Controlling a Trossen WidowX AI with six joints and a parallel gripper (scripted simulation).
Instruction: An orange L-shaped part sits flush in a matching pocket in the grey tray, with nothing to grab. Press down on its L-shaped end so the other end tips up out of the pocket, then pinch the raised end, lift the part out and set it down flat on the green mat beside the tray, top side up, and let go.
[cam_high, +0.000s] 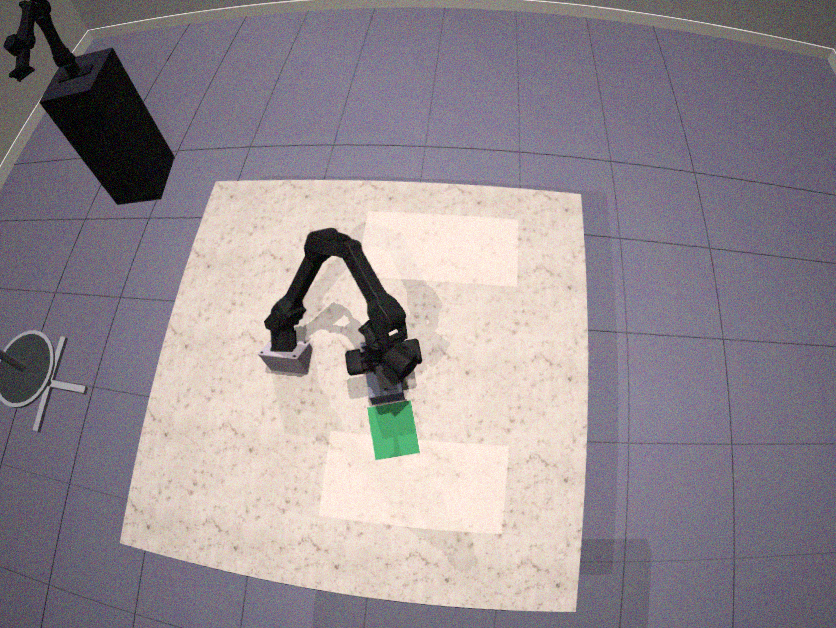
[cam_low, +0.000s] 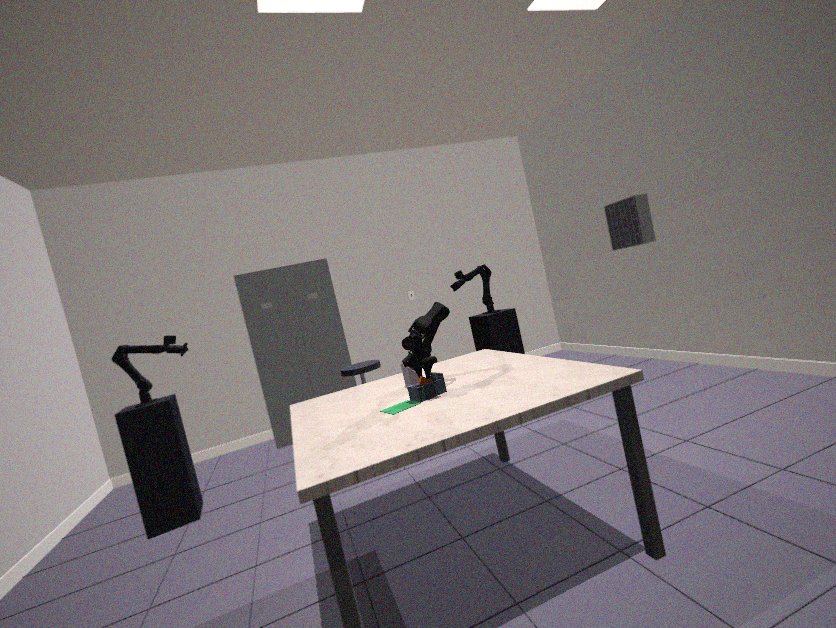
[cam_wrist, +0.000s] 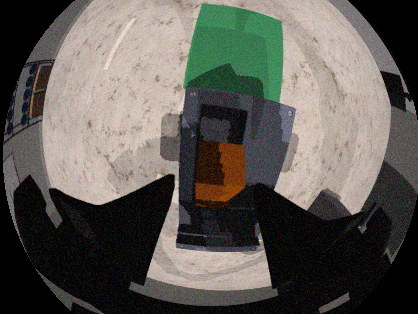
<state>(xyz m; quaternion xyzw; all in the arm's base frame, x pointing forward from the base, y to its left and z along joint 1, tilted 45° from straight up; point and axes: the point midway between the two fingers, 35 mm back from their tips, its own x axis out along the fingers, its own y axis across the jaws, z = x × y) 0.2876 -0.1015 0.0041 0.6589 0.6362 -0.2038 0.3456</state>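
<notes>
The orange L-shaped part is 2 cm behind my gripper tip, 3 cm to the left of it and 4 cm below it. From my gripper tip the other things lie so: green mat (1 cm ahead, 14 cm to the right, 10 cm below).
</notes>
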